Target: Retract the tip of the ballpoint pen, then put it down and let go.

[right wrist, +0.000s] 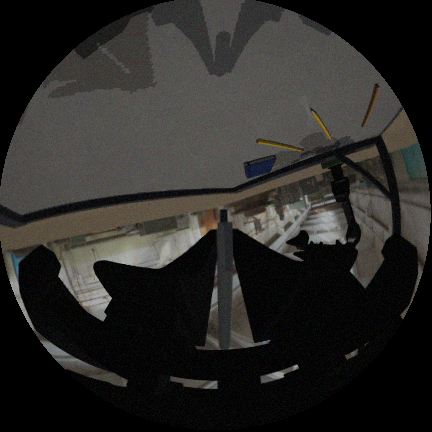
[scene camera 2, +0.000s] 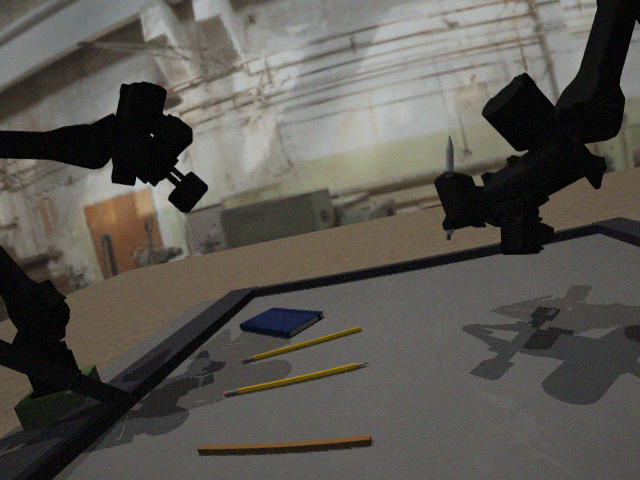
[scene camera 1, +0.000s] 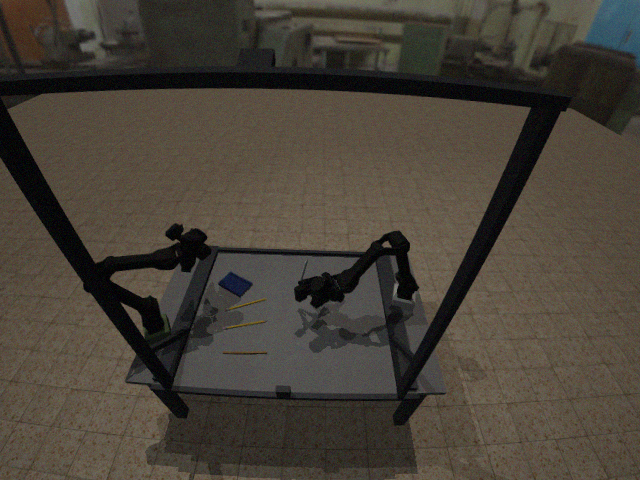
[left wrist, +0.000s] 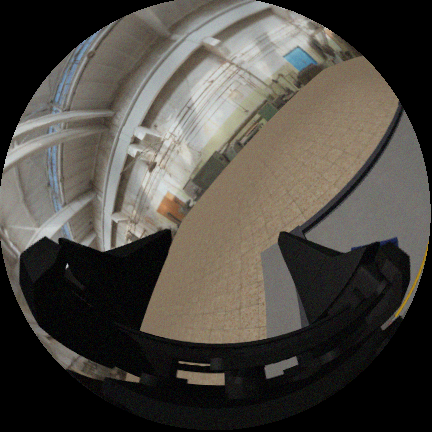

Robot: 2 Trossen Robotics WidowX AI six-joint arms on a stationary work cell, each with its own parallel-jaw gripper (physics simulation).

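Frame: origin at the left arm's base, x up, y left, z back, level; millimetres.
Seen in the pictures: left gripper, fingertip midpoint: (right wrist: 289,247) (scene camera 2: 173,173) (left wrist: 226,236); right gripper, fingertip midpoint: (right wrist: 223,234) (scene camera 2: 446,227) (scene camera 1: 299,281); left arm's base at its link origin: (right wrist: 334,165) (scene camera 1: 155,326); right arm's base at its link origin: (scene camera 1: 404,293).
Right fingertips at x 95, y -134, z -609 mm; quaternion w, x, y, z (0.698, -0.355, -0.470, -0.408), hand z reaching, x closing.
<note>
Pixels of each thing's top centre, then the offset from my right fingertips to it. Level surfaces: height alone.
- grey ballpoint pen at its top centre: (right wrist: 239,348) (scene camera 2: 439,136) (scene camera 1: 303,260) dx +127, dy -6, dz -14 mm
- blue book at its top centre: (scene camera 2: 279,318) (right wrist: 259,169) (scene camera 1: 235,283) dx -123, dy +231, dz +229 mm
- table at its surface level: dx -135 mm
- orange stick at its top centre: (scene camera 2: 278,444) (scene camera 1: 244,352) dx -128, dy -128, dz +314 mm
The grey ballpoint pen (scene camera 1: 305,268) (scene camera 2: 449,156) (right wrist: 225,285) is held up off the table in my right gripper (scene camera 1: 302,290) (scene camera 2: 450,200) (right wrist: 223,234), which is shut on it. In scene camera 2 the pen is upright, its tapered end up and its dark button end below the fingers. In the right wrist view the dark button end sticks out beyond the fingertips. The frames are too coarse to tell whether the writing tip is out. My left gripper (scene camera 2: 156,183) (left wrist: 226,236) is open and empty, raised near the table's left side, far from the pen.
A blue book (scene camera 1: 235,284) (scene camera 2: 279,321) (right wrist: 260,166) lies at the back left of the table (scene camera 1: 320,372). Two yellow pencils (scene camera 1: 247,304) (scene camera 2: 294,380) and an orange stick (scene camera 1: 244,352) (scene camera 2: 284,445) lie in front of it. Dark frame posts (scene camera 1: 485,237) stand at the table's sides.
</note>
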